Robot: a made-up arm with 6 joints.
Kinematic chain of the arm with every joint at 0, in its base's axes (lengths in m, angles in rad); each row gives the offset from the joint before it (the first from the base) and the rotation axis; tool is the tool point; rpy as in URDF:
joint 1: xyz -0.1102 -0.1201 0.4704 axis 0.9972 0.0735 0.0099
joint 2: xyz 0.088 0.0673 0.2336 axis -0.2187 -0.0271 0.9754
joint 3: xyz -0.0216 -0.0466 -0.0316 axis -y
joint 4: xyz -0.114 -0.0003 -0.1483 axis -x
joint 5: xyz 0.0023 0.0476 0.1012 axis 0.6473 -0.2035 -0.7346
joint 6: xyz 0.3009 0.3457 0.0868 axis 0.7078 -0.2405 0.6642
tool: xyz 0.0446 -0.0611 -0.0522 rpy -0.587 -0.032 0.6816
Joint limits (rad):
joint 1: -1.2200..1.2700
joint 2: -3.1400..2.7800
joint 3: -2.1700..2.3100
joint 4: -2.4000..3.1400
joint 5: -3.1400..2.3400
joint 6: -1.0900..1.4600
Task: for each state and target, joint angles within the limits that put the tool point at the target. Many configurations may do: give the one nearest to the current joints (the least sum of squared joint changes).
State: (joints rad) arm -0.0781 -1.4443 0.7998 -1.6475 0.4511 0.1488
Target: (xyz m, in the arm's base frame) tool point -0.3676 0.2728 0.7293
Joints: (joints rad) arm -0.7269 -1.8363 1.3149 -1.7339 0.2402 0.4497
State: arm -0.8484 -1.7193 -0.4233 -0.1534 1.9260 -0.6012
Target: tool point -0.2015 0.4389 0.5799
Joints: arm -0.1766 -2.1437 -1.0467 -0.5436 2.3400 -0.6710
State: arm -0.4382 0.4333 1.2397 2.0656 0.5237 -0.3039
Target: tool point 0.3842 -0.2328 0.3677
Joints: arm -0.3493 0.1081 0.4856 2.1765 -0.1447 -0.1321
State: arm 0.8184 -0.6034 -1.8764 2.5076 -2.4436 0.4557
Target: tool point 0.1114 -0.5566 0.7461
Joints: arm 0.6642 -0.5592 -1.8082 2.5628 -2.5247 0.4507
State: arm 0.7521 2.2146 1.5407 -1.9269 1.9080 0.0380
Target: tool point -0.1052 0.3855 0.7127
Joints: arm 0.4267 2.0903 1.3236 -1.8330 1.9891 0.0674
